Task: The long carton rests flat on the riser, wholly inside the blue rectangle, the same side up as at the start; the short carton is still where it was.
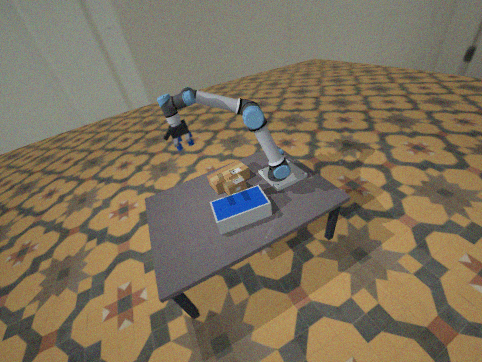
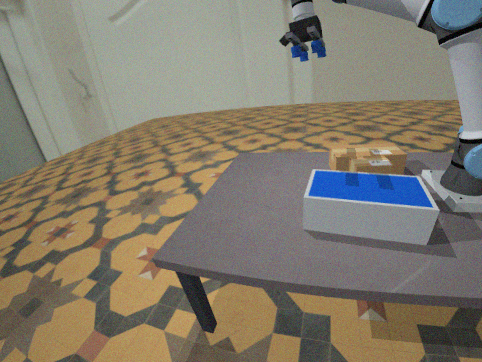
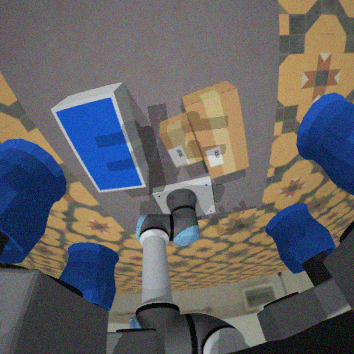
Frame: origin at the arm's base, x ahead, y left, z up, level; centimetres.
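Seen in the pictures: hand at its tool point: (image 1: 185,142) (image 2: 310,56) (image 3: 190,207); arm's base at its link origin: (image 2: 462,186) (image 3: 180,198).
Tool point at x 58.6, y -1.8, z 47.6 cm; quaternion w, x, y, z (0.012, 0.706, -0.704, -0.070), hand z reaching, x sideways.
Note:
Pixels of each thing's top centre, then the offset from my tool point to it. Level surfaces: height alone.
- long carton at its top centre: (image 3: 222,140) (image 2: 366,149) (image 1: 227,171) dx -22.8, dy -14.5, dz -40.8 cm
- short carton at its top centre: (image 3: 182,148) (image 2: 371,160) (image 1: 233,180) dx -24.0, dy -1.0, dz -40.8 cm
- grey-white riser at its top centre: (image 2: 366,186) (image 3: 102,152) (image 1: 239,202) dx -20.6, dy +24.8, dz -39.0 cm
- blue rectangle at its top centre: (image 2: 366,186) (image 3: 102,152) (image 1: 239,202) dx -20.6, dy +24.8, dz -39.0 cm
- brownish-grey table at its surface level: dz -51.0 cm
The long carton (image 1: 218,177) (image 2: 395,157) (image 3: 227,107) lies flat on the table behind the riser, its white label up. The short carton (image 1: 235,187) (image 2: 357,165) (image 3: 175,134) lies beside it, between it and the riser, label up. The grey-white riser (image 1: 246,219) (image 2: 367,220) (image 3: 135,137) bears the blue rectangle (image 1: 236,208) (image 2: 367,195) (image 3: 90,125) on its top; no carton lies on it. My gripper (image 1: 185,144) (image 2: 308,52) (image 3: 187,213), four blue suction cups, hangs tilted, high above the table level and well away from both cartons. It is open and holds nothing.
The brownish-grey table (image 1: 195,240) (image 2: 250,225) (image 3: 75,45) carries everything. The arm's pale base plate (image 1: 300,176) (image 2: 434,181) (image 3: 206,192) stands close to the cartons' label ends. Dark shadows of the arm fall across the cartons and the blue rectangle.

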